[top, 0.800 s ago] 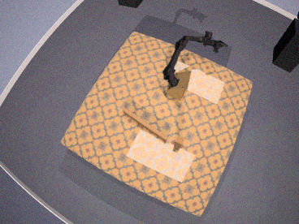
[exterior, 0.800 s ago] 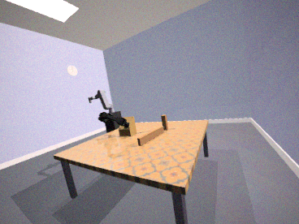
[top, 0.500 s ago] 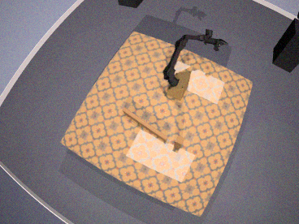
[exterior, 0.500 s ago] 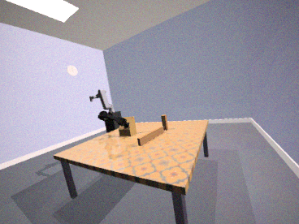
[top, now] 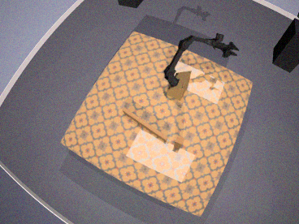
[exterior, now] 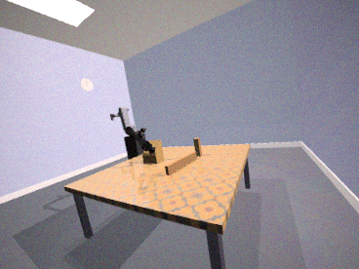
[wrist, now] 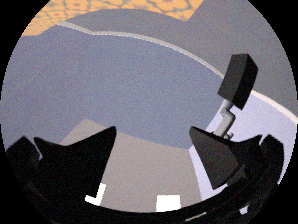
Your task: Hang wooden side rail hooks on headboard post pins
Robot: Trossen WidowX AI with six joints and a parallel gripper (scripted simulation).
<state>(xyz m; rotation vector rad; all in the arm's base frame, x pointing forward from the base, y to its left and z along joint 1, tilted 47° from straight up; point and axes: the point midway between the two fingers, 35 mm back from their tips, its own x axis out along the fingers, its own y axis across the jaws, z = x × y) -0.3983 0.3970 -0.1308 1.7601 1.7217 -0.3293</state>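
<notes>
The headboard post lies 820 mm ahead of my gripper tip, 200 mm to the right of it and 220 mm below it.
</notes>
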